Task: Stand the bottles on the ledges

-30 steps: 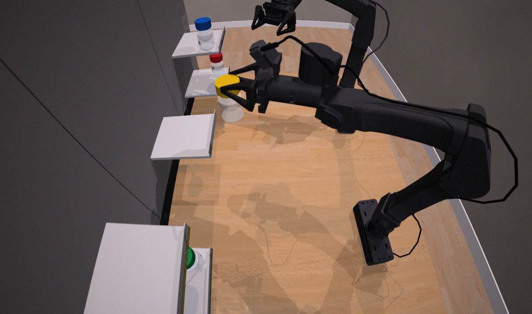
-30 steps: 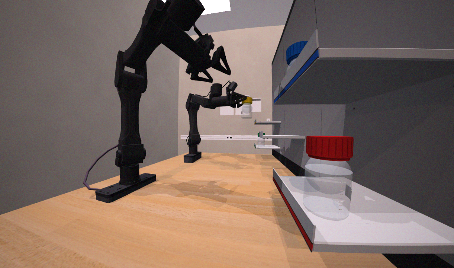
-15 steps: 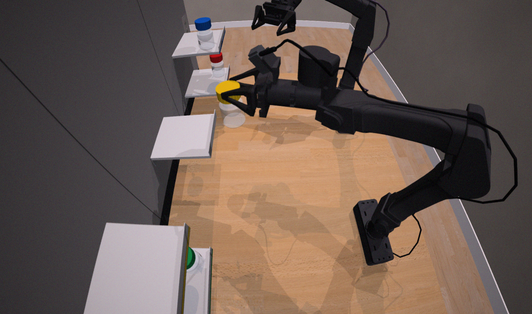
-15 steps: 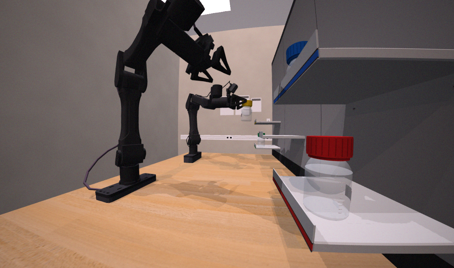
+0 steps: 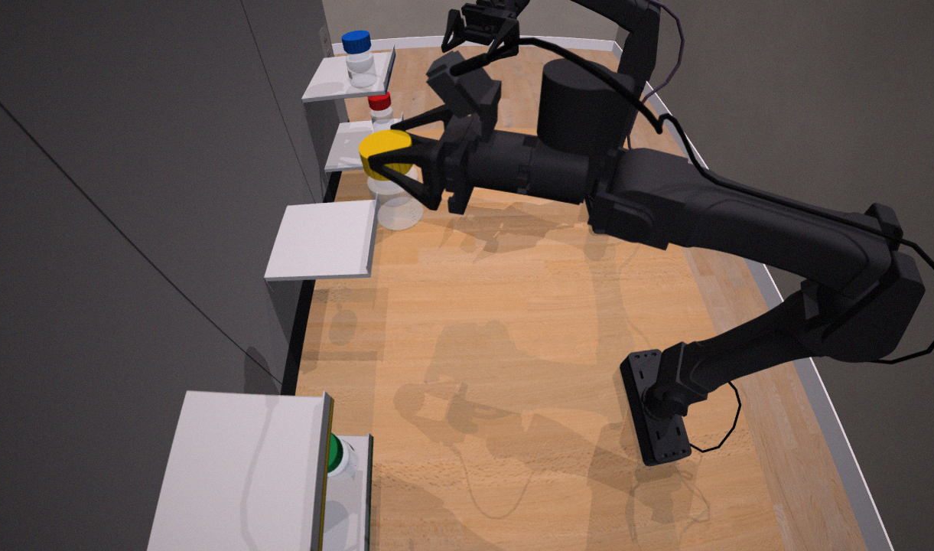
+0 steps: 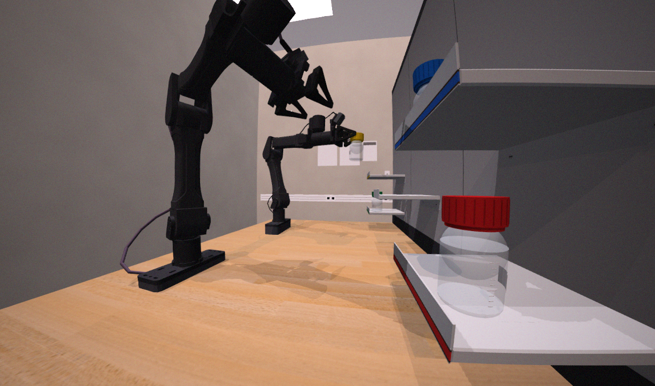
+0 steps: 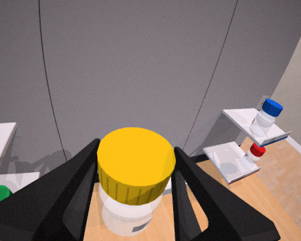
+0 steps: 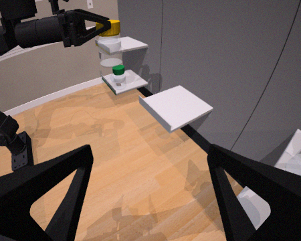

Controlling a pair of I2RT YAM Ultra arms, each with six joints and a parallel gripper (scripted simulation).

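My left gripper is now 50 mm above the yellow-capped bottle. From my left hand the other things lie so: green-capped bottle 100 mm ahead, 250 mm to the left, 280 mm below; then grey wall 260 mm ahead, 70 mm to the right, 10 mm above; then blue-capped bottle 140 mm ahead, 430 mm to the right, 90 mm below.
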